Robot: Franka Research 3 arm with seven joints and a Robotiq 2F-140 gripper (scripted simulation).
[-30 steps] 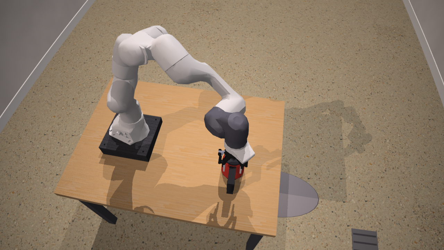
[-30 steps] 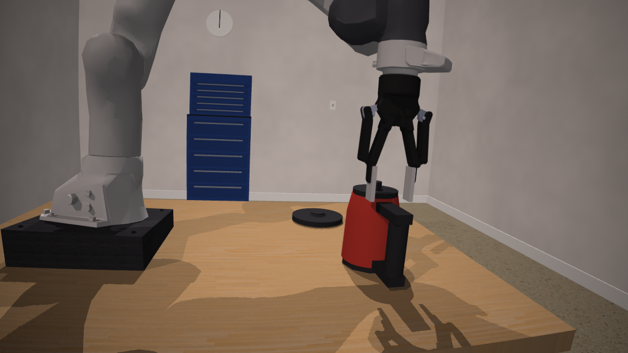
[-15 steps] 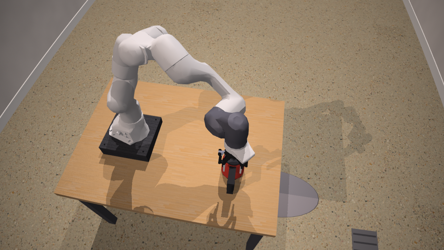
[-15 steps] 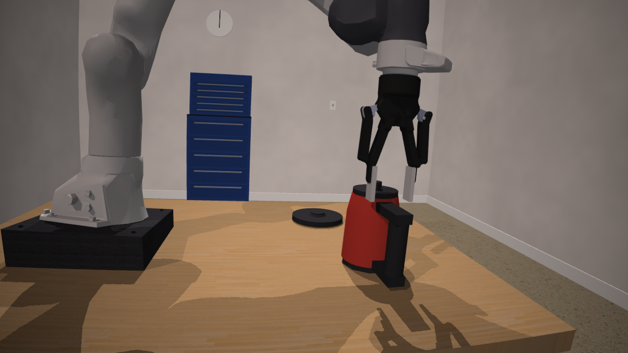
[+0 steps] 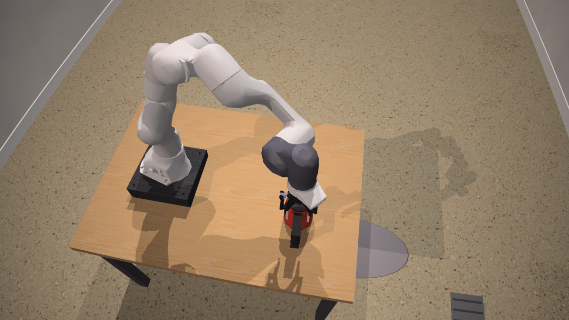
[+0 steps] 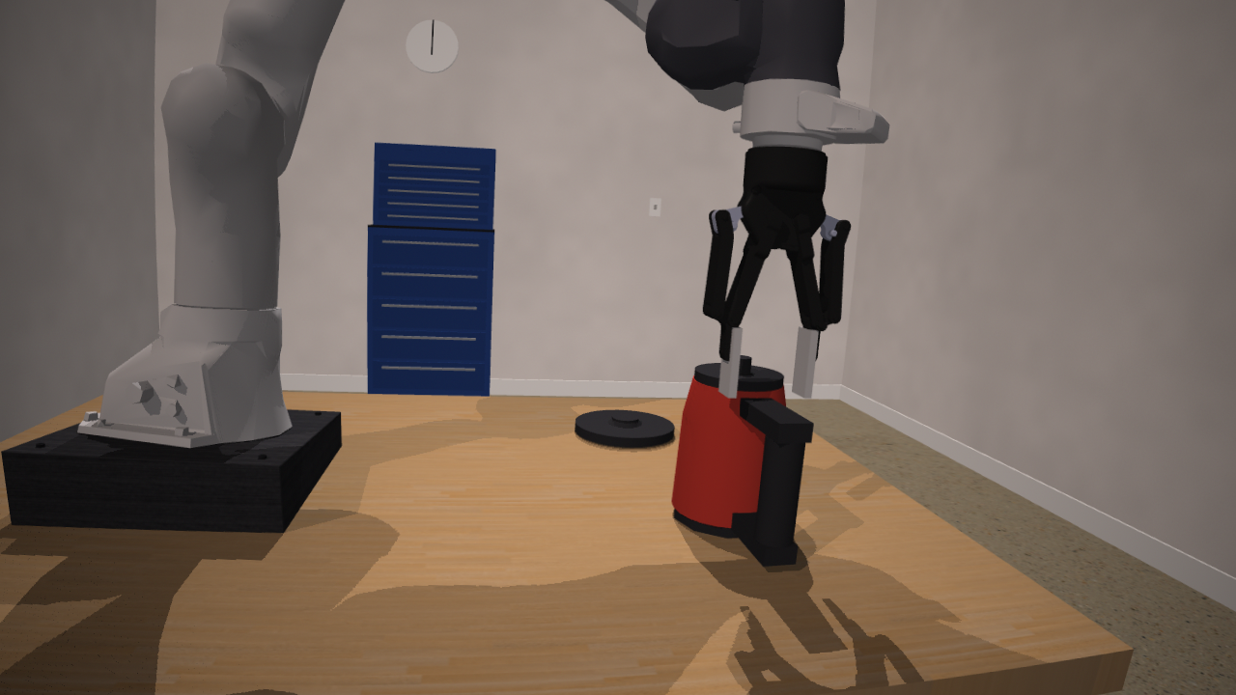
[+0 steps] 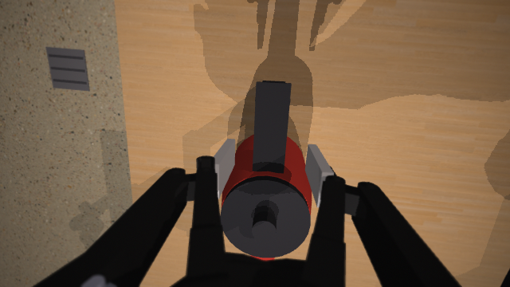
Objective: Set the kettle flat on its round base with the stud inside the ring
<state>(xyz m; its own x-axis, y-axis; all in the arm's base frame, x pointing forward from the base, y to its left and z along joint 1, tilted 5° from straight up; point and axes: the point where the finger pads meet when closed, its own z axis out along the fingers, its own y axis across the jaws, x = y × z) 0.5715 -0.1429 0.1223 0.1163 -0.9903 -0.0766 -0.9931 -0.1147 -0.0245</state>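
My hand is 100 mm above the kettle and 40 mm to the right of it. The rest, counted from my hand: round black base (370 mm to the left, 170 mm below, 90 mm behind).
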